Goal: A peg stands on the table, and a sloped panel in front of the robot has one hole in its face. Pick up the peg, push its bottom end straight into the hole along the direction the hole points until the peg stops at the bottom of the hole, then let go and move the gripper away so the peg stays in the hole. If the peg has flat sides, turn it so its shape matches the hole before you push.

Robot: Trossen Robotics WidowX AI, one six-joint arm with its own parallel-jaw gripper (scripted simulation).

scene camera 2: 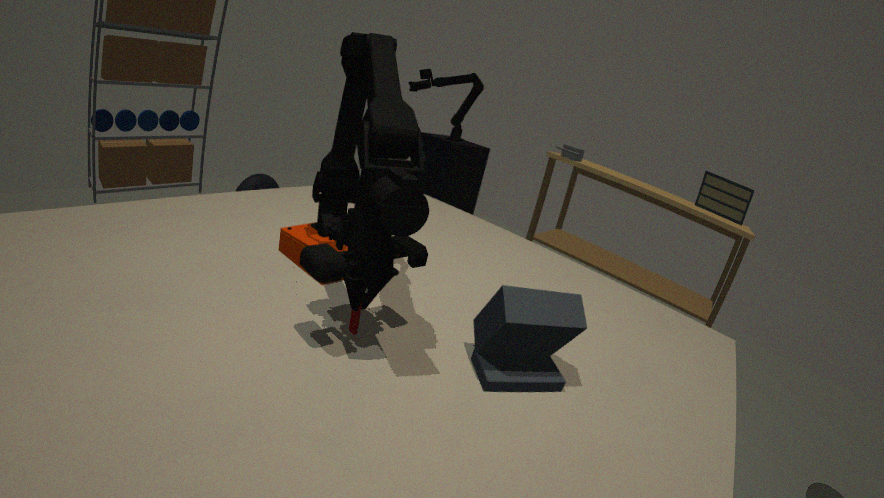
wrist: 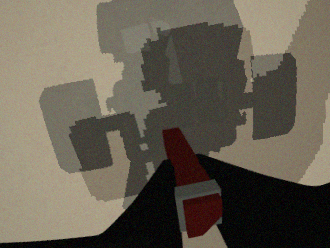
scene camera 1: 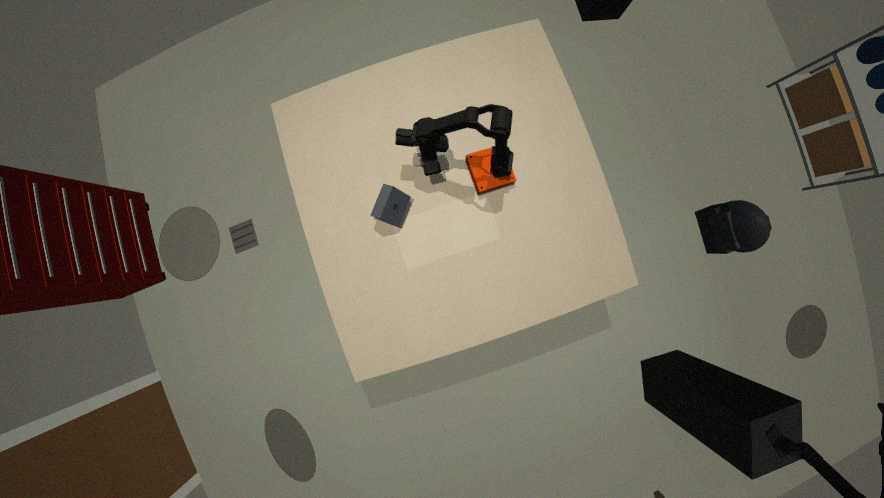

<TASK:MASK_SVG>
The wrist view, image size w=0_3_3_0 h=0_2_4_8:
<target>my gripper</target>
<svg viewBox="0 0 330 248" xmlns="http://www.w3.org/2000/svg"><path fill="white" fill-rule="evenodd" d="M172 161L170 159L162 161L160 167L157 168L157 171L153 173L148 183L141 189L137 199L134 199L133 203L128 206L128 209L124 210L121 216L116 218L116 221L104 232L98 234L98 236L94 234L94 236L63 238L63 240L4 242L4 244L0 242L0 248L182 248L180 220L178 220L176 196L174 196L174 187L177 187ZM196 155L209 179L216 180L217 184L220 185L222 191L222 224L217 226L218 232L221 233L228 248L330 248L330 183L309 187L309 185L293 183L293 181L262 175L259 172L251 172L249 169L224 163L224 161L212 159L212 157L201 155L201 153Z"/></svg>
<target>red peg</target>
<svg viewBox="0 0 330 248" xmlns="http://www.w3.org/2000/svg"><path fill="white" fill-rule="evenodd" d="M162 129L166 156L168 156L168 160L172 161L174 176L176 176L177 187L174 187L174 196L176 196L178 220L180 220L180 233L188 233L189 238L204 236L206 230L212 228L213 225L222 224L222 191L220 185L217 184L216 180L210 180L209 176L206 175L205 169L201 167L200 160L198 160L196 153L190 147L188 140L185 139L180 127Z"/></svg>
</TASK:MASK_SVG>
